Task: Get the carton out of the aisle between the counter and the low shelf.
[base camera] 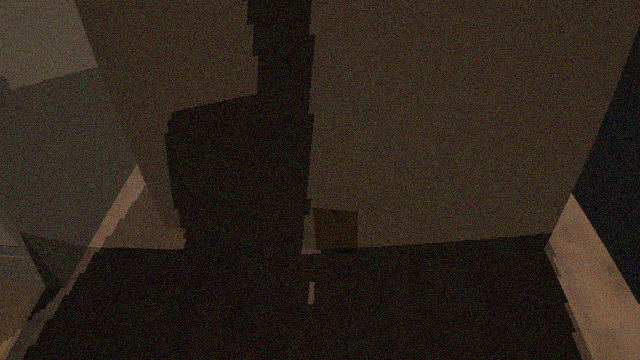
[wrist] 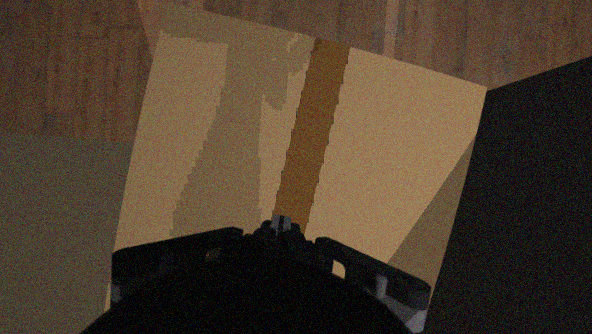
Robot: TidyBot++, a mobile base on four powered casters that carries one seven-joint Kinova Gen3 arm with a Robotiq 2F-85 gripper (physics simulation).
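Frame: origin at the arm's base, x ahead, y left, z up, level; centimetres.
Seen in the pictures: gripper, fingertip midpoint: (wrist: 280,227).
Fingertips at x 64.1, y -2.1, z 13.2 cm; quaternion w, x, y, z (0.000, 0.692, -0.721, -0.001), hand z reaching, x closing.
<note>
A point is followed by its place in that frame.
The carton (base camera: 450,125) @[z -21.6, x 38.4, y -9.5 cm] (wrist: 400,130) @[z 1.0, x 74.5, y -17.1 cm] is a tan box with a brown tape strip along its top. It sits upright on the floor and its near side fills much of the base camera view, partly in shadow. In the wrist view, its top lies between a grey-green surface on the left and a dark face on the right. My gripper (wrist: 280,227) @[z 13.3, x 64.1, y -2.1 cm] is shut and empty, with its fingertips over the carton's top beside the tape strip. Whether they touch the top cannot be told. The gripper does not show in the base camera view.
The dark face (wrist: 525,200) @[z 4.8, x 66.6, y -32.9 cm] (base camera: 617,150) @[z -29.0, x 44.8, y -33.1 cm] stands close along the carton's right side. The grey-green surface (wrist: 55,225) @[z -2.4, x 56.2, y 33.7 cm] is on the left; a grey-green panel (base camera: 60,150) @[z -26.8, x 44.5, y 33.7 cm] also shows at the left in the base camera view. Wooden floor (wrist: 65,75) @[z -39.6, x 91.1, y 73.5 cm] lies beyond the carton.
</note>
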